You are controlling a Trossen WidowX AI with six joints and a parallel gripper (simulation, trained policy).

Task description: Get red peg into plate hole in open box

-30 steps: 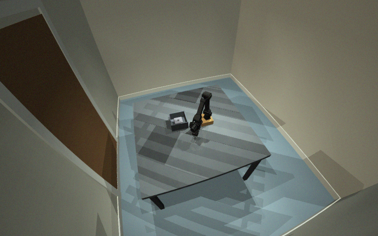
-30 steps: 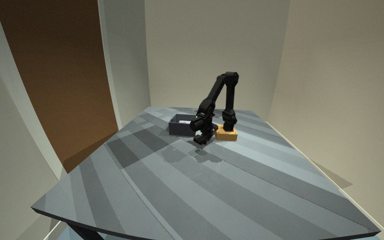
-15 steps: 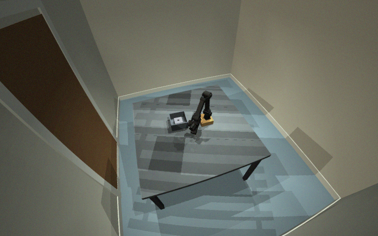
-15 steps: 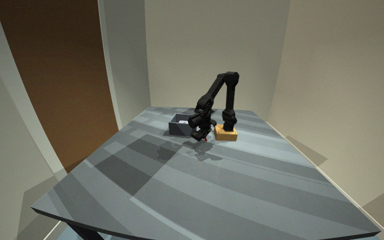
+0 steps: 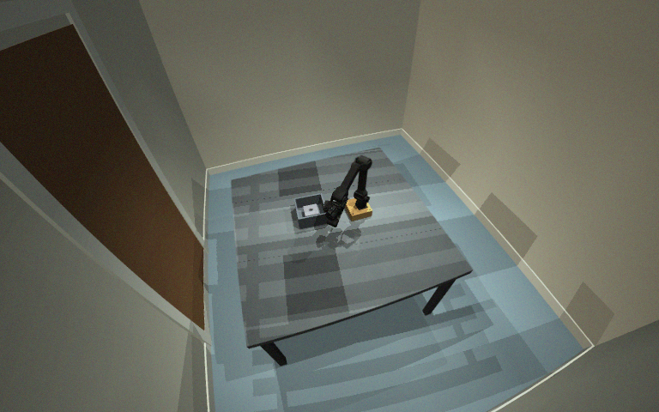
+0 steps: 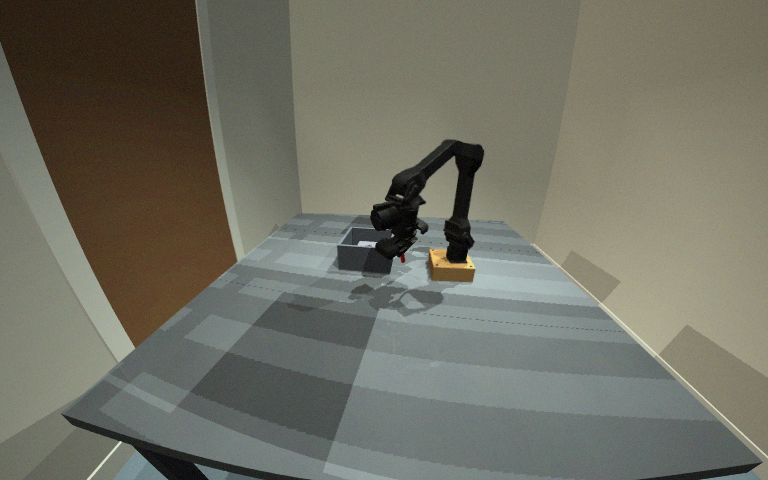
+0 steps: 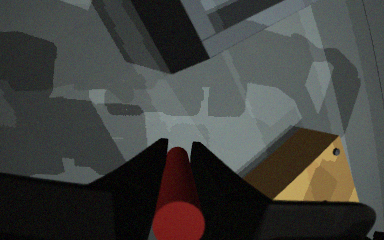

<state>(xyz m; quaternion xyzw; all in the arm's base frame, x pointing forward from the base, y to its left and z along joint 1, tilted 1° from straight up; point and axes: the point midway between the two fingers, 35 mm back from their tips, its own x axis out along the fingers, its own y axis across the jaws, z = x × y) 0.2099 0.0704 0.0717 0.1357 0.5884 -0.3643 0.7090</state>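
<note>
My gripper tip is now 11 cm short of the plate, 15 cm to the left of it and 5 cm above it. Round my gripper tip: dark grey box: 11 cm ahead, 15 cm to the right, 7 cm below; red peg: 1 cm to the left, 2 cm above.
</note>
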